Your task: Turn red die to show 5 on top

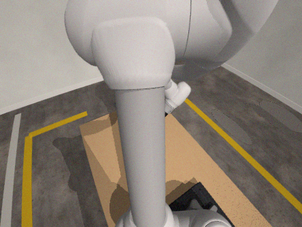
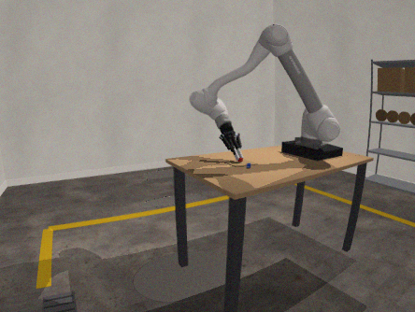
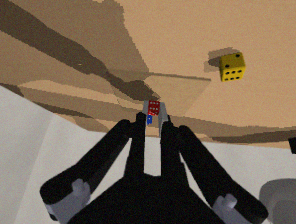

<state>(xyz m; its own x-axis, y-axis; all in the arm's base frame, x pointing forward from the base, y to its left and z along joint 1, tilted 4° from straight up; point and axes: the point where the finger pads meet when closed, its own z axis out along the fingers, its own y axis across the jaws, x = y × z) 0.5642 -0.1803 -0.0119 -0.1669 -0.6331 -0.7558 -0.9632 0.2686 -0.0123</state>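
My gripper is now 1 cm short of the red die, 2 cm to the right of it and 2 cm above it. Round my hand: tan mat 1 cm ahead, 2 cm to the left, 4 cm below; then yellow die 9 cm behind, 6 cm to the right, 3 cm below; then blue die 4 cm ahead, 11 cm to the left, 3 cm below.
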